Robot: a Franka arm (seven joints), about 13 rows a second.
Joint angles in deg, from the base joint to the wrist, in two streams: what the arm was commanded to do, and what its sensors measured. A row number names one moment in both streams.
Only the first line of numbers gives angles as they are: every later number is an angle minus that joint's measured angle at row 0.
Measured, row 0:
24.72 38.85 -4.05 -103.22 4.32 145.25 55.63
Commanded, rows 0 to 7:
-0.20 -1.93 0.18 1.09 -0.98 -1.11 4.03
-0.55 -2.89 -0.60 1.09 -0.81 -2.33 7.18
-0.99 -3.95 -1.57 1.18 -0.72 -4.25 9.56
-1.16 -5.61 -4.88 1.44 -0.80 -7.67 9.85
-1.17 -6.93 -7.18 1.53 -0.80 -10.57 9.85
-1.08 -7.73 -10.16 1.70 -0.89 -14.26 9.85
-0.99 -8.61 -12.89 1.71 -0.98 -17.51 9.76
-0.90 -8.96 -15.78 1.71 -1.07 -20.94 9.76
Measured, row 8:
-1.27 -6.90 -11.79 2.23 -0.01 -15.49 8.09
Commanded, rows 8 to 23:
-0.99 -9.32 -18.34 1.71 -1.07 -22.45 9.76
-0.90 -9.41 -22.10 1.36 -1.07 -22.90 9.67
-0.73 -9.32 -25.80 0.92 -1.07 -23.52 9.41
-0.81 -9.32 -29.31 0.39 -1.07 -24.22 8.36
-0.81 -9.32 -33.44 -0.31 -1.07 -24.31 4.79
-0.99 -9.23 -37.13 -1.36 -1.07 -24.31 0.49
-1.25 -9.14 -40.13 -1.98 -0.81 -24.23 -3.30
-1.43 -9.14 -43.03 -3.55 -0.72 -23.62 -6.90
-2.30 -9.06 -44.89 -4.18 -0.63 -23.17 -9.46
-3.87 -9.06 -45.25 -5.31 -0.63 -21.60 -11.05
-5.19 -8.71 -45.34 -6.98 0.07 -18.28 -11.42
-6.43 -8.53 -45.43 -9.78 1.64 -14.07 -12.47
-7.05 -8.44 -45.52 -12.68 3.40 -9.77 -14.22
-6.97 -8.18 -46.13 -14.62 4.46 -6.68 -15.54
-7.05 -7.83 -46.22 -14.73 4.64 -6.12 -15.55
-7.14 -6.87 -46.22 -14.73 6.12 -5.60 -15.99
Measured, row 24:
-8.09 -7.58 -45.36 -14.16 3.60 -7.09 -14.70
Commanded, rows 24 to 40:
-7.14 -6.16 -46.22 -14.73 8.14 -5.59 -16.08
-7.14 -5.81 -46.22 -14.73 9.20 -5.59 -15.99
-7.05 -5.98 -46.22 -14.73 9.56 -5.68 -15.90
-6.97 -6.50 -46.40 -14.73 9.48 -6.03 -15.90
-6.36 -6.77 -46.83 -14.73 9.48 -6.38 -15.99
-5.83 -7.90 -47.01 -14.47 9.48 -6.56 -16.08
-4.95 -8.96 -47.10 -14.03 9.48 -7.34 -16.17
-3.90 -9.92 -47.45 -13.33 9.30 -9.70 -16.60
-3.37 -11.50 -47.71 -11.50 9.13 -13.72 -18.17
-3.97 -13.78 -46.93 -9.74 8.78 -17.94 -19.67
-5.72 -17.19 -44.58 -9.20 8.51 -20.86 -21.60
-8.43 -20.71 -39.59 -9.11 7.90 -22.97 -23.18
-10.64 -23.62 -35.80 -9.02 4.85 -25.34 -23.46
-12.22 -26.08 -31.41 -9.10 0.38 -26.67 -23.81
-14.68 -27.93 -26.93 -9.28 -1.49 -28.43 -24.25
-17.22 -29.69 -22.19 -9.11 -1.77 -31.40 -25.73
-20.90 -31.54 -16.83 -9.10 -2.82 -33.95 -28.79
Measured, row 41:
-14.81 -27.03 -25.51 -7.95 -0.45 -30.32 -24.84
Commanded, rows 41 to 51:
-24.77 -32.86 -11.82 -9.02 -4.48 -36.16 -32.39
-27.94 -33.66 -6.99 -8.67 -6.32 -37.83 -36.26
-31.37 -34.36 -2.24 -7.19 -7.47 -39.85 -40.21
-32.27 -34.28 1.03 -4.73 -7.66 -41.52 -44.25
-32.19 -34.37 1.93 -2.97 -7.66 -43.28 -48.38
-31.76 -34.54 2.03 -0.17 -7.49 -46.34 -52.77
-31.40 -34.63 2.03 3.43 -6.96 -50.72 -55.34
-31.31 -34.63 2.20 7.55 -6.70 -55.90 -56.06
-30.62 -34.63 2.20 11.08 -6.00 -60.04 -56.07
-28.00 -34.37 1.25 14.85 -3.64 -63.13 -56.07
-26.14 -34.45 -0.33 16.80 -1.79 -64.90 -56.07
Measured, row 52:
-29.44 -35.24 1.65 10.81 -4.65 -59.94 -55.20
